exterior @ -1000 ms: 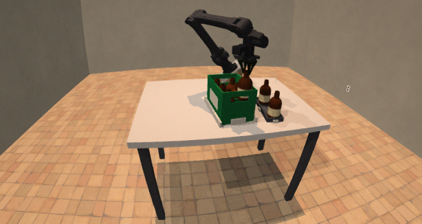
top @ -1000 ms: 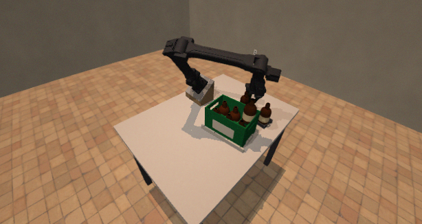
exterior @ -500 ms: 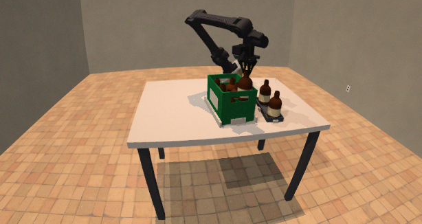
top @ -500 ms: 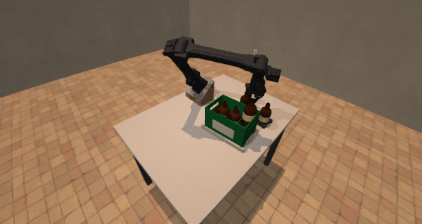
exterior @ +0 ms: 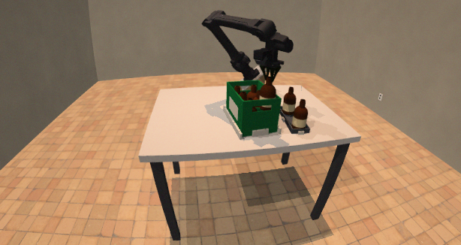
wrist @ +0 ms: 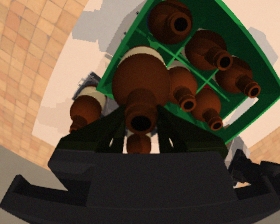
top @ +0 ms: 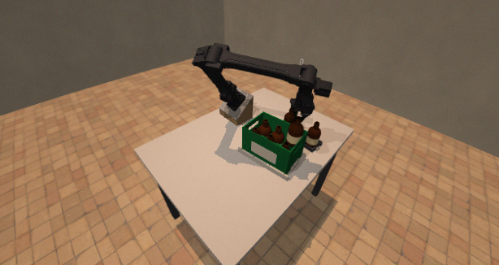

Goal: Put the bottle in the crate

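Now: hand 8 cm past the green crate, 6 cm to the left of it and 17 cm above it.
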